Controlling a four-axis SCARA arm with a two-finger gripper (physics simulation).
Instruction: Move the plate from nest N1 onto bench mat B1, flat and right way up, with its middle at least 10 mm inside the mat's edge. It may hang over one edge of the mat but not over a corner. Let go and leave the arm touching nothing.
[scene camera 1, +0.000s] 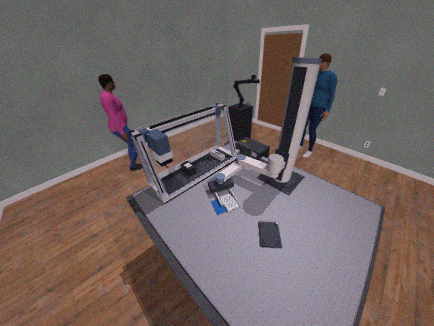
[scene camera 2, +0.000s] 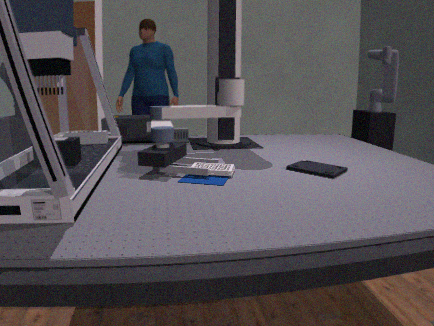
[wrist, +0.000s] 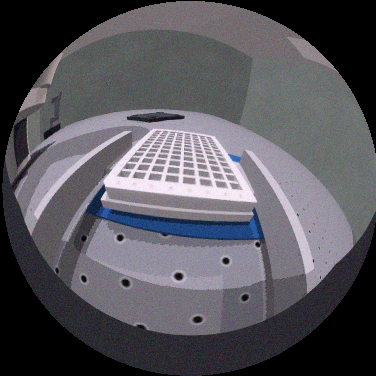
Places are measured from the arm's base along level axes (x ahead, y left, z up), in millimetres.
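Pixels of known places: gripper, fingertip midpoint: (scene camera 1: 229, 202) (scene camera 2: 213, 167) (wrist: 185, 145); arm's base at its link origin: (scene camera 1: 280, 178) (scene camera 2: 223, 145).
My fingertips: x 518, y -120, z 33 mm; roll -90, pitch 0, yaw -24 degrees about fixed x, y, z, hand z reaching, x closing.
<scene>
Ahead of a thing's pixels: the offset from my fingertips to its top centre. "spot": to the spot under its first point. Level surfaces: height alone.
The white plate {4 mm back, 4 mm right, 2 mm up} (scene camera 1: 229, 201) (scene camera 2: 214, 169) (wrist: 177, 165) has a grid of square wells facing up. It looks level, right way up, between the two long light fingers of my gripper (scene camera 1: 228, 197) (scene camera 2: 207, 166) (wrist: 188, 144), which is shut on its sides. The blue mat {18 mm down} (scene camera 1: 217, 207) (scene camera 2: 202, 181) (wrist: 175, 229) lies under the plate on the bench; a strip shows in front of the plate in the wrist view, with small bits at both sides. The plate is very low over the mat; whether it touches is hard to tell. The plate hides the mat's middle.
A dark flat rectangular holder {5 mm ahead, 336 mm left, 6 mm down} (scene camera 1: 270, 235) (scene camera 2: 317, 168) (wrist: 156, 117) lies on the bench away from the plate. A framed gantry machine (scene camera 1: 180, 119) (scene camera 2: 55, 210) stands beside the gripper. A dark box {spot: 591 mm back, 246 mm right, 94 mm up} (scene camera 1: 252, 147) (scene camera 2: 132, 128) is near the arm's column (scene camera 1: 310, 95) (scene camera 2: 230, 40).
</scene>
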